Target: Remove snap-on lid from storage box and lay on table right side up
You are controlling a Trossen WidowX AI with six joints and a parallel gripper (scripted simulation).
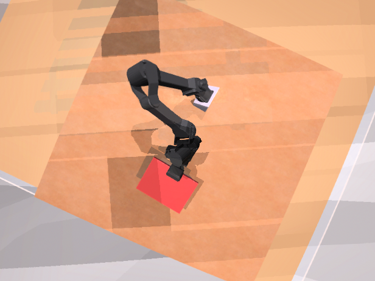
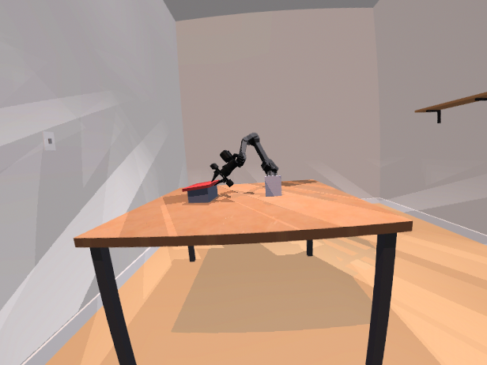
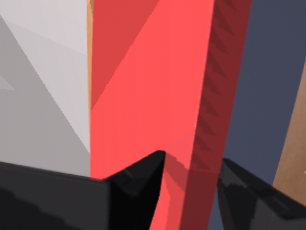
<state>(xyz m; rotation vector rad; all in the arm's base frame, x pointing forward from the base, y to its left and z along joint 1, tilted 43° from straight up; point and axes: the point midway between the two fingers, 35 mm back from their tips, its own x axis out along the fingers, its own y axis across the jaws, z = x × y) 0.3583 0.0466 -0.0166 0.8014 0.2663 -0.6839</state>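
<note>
The red lid lies 80 mm ahead of my gripper tip. Also, from my gripper tip: blue-grey storage box: 70 mm ahead, 50 mm below.
</note>
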